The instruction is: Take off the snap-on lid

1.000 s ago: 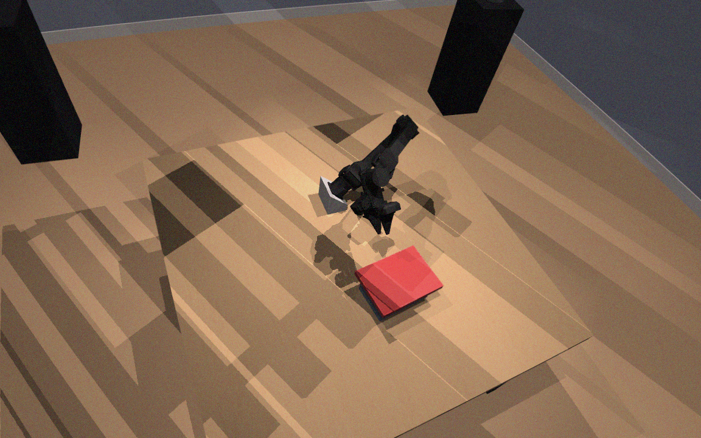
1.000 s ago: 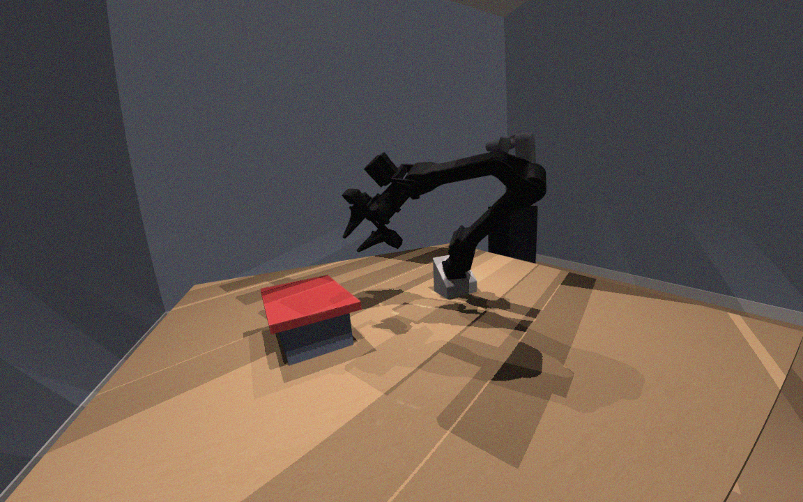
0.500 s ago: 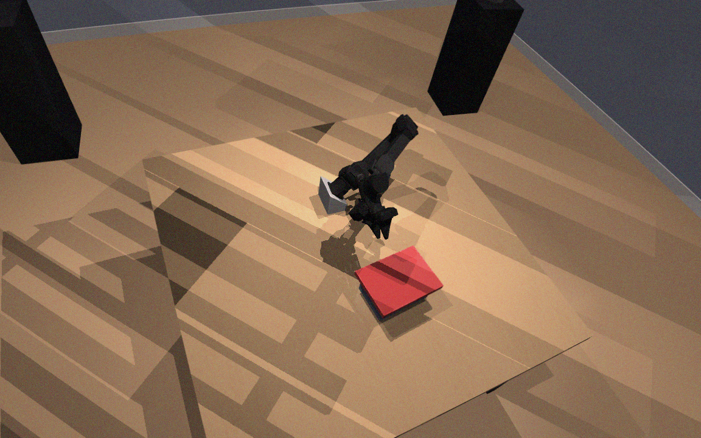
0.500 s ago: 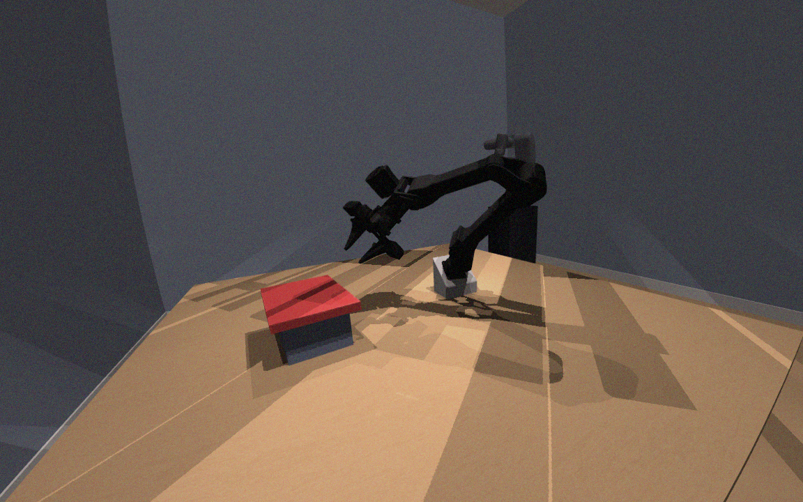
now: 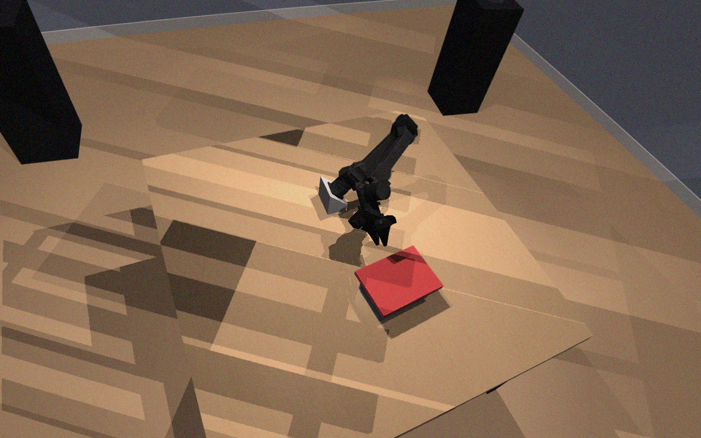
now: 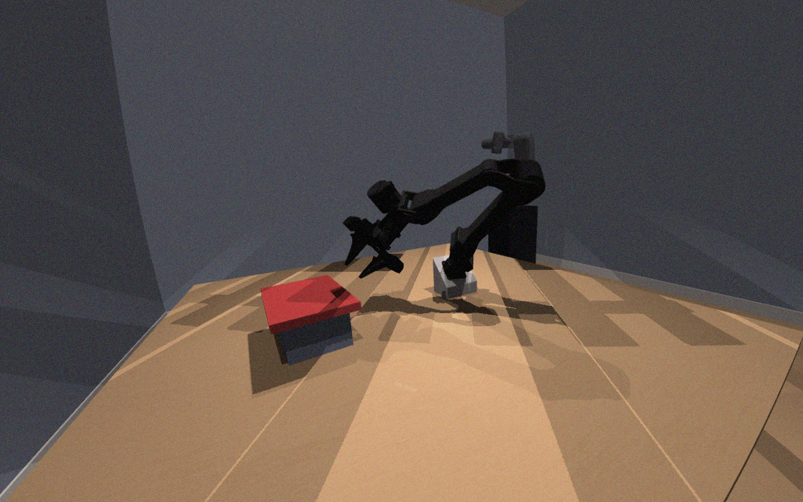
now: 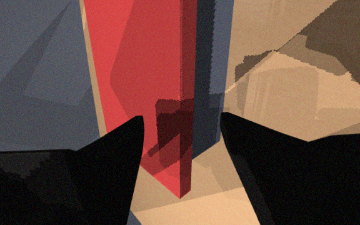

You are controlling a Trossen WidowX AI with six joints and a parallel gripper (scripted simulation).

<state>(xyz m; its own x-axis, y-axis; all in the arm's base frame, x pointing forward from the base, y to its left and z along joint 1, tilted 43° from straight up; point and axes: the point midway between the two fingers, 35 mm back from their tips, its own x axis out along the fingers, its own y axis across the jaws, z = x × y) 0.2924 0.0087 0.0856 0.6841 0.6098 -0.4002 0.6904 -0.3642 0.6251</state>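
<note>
Now: the red lid 12 cm ahead of my gripper tip, 3 cm to the left of it and 4 cm below it. The rest, counted from my gripper tip: storage box (12 cm ahead, 3 cm to the left, 8 cm below).
</note>
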